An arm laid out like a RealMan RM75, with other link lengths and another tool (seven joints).
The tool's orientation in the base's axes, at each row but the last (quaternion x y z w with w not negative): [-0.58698, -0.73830, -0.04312, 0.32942]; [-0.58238, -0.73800, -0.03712, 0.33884]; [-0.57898, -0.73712, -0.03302, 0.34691]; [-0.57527, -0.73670, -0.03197, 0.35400]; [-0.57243, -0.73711, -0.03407, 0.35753]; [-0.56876, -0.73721, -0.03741, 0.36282]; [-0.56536, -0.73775, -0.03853, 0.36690]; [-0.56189, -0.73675, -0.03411, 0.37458]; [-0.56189, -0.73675, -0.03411, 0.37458]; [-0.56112, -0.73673, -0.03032, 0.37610]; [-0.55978, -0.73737, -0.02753, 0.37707]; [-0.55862, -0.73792, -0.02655, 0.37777]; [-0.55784, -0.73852, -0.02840, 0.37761]
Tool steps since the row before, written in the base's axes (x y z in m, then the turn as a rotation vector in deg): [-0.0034, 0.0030, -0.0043, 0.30, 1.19, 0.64]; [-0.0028, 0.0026, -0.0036, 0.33, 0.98, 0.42]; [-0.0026, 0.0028, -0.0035, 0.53, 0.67, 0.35]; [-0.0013, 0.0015, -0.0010, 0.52, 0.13, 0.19]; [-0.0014, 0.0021, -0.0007, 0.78, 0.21, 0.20]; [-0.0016, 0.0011, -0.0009, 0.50, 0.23, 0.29]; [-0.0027, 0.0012, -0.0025, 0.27, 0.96, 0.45]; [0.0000, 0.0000, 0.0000, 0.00, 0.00, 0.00]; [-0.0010, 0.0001, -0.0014, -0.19, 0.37, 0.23]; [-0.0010, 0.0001, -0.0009, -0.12, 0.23, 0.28]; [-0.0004, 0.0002, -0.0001, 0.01, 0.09, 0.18]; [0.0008, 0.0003, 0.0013, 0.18, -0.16, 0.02]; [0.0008, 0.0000, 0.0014, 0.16, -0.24, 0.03]
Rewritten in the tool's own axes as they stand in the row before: [0.0005, -0.0007, 0.0062, 1.31, 0.43, -0.09]; [0.0005, -0.0004, 0.0052, 1.02, 0.46, -0.03]; [0.0006, -0.0001, 0.0051, 0.70, 0.56, -0.21]; [0.0008, -0.0003, 0.0021, 0.17, 0.43, -0.34]; [0.0014, -0.0002, 0.0022, 0.22, 0.68, -0.43]; [0.0005, -0.0007, 0.0020, 0.31, 0.41, -0.35]; [-0.0002, -0.0010, 0.0037, 1.01, 0.42, -0.01]; [0.0000, 0.0000, 0.0000, 0.00, 0.00, 0.00]; [-0.0007, -0.0003, 0.0016, 0.45, -0.11, 0.11]; [-0.0004, -0.0005, 0.0012, 0.36, -0.12, -0.03]; [0.0001, -0.0002, 0.0004, 0.18, -0.03, -0.09]; [0.0009, 0.0003, -0.0012, -0.13, 0.08, -0.18]; [0.0008, 0.0001, -0.0014, -0.19, 0.03, -0.22]
